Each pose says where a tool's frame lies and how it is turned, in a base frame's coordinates. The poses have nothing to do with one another.
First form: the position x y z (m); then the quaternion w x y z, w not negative.
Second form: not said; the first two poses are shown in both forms.
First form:
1: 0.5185 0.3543 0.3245 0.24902 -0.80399 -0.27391 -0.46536
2: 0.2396 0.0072 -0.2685 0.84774 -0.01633 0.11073 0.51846
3: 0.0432 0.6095 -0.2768 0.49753 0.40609 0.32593 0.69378
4: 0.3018 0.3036 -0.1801 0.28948 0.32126 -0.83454 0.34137
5: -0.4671 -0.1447 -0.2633 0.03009 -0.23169 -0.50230 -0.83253
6: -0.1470 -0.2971 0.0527 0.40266 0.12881 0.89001 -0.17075
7: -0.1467 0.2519 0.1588 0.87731 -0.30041 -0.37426 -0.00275
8: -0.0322 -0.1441 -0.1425 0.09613 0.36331 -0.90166 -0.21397
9: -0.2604 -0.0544 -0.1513 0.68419 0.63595 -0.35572 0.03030
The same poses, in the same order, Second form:
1: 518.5 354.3 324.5 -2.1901 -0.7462 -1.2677
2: 239.6 7.2 -268.5 -0.0344 0.2334 1.0930
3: 43.2 609.5 -276.8 0.9831 0.7891 1.6796
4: 301.8 303.6 -180.1 0.8573 -2.2270 0.9109
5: -467.1 -144.7 -263.3 -0.7143 -1.5485 -2.5665
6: -147.0 -297.1 52.7 0.3255 2.2487 -0.4314
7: -146.7 251.9 158.8 -0.6267 -0.7807 -0.0057
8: -32.2 -144.1 -142.5 1.0764 -2.6714 -0.6339
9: -260.4 -54.4 -151.3 1.4254 -0.7973 0.0679
